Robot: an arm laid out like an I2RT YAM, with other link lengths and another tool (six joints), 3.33 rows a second.
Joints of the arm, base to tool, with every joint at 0 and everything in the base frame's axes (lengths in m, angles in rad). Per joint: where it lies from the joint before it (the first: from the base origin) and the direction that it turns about. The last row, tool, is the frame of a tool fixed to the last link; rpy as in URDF.
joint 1: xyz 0 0 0.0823 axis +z
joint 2: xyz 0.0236 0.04 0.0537 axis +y
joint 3: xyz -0.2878 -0.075 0 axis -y
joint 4: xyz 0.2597 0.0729 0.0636 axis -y
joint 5: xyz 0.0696 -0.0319 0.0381 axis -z
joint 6: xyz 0.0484 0 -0.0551 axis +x
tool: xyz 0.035 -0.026 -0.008 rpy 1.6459 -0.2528 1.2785
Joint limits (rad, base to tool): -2.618..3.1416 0..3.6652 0..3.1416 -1.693..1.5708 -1.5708..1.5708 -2.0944..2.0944
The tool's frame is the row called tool.
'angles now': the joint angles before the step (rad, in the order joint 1, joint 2, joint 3, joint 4, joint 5, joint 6). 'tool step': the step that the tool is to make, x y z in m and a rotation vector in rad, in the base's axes. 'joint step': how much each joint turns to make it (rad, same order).
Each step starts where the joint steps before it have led.
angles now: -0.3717, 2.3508, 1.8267, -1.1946, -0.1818, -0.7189
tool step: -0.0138, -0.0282, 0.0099, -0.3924, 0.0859, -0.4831
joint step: -0.0004, -0.0024, 0.0024, 0.0642, 0.3475, 0.5218
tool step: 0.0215, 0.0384, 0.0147, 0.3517, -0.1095, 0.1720
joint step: 0.0309, 0.0001, 0.0909, -0.1133, -0.3543, -0.1730
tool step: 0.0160, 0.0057, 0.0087, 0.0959, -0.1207, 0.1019
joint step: -0.0009, 0.0001, 0.0412, 0.0119, -0.1229, -0.1158
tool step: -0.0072, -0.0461, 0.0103, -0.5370, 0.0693, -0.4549
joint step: -0.0014, -0.0002, -0.0004, 0.1379, 0.5467, 0.4373
